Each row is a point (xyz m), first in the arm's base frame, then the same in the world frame.
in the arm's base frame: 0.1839 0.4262 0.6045
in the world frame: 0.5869 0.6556 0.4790
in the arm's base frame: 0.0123 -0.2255 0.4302
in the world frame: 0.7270 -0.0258 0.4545
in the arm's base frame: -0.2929 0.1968 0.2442
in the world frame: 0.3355 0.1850 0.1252
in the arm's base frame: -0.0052 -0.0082 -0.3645
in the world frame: 0.8149 0.0218 -0.3635
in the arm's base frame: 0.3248 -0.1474 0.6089
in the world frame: 0.9333 0.2087 0.6498
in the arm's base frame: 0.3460 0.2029 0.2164
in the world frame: 0.9093 0.4603 0.1880
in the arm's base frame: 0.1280 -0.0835 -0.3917
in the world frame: 0.9692 0.0077 -0.3513
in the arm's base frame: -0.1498 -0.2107 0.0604
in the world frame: 0.6640 -0.1463 0.0740
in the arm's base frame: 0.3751 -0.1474 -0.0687
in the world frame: 1.1380 0.1131 0.0090
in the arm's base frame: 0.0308 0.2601 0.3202
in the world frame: 0.5817 0.3934 0.2278
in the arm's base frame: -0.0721 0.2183 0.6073
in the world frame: 0.4384 0.3618 0.4984
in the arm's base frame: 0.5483 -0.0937 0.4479
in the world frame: 1.1498 0.3245 0.5139
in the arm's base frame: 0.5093 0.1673 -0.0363
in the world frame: 1.1283 0.4553 -0.0214
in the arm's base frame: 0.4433 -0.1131 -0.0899
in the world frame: 1.1905 0.1692 -0.0103
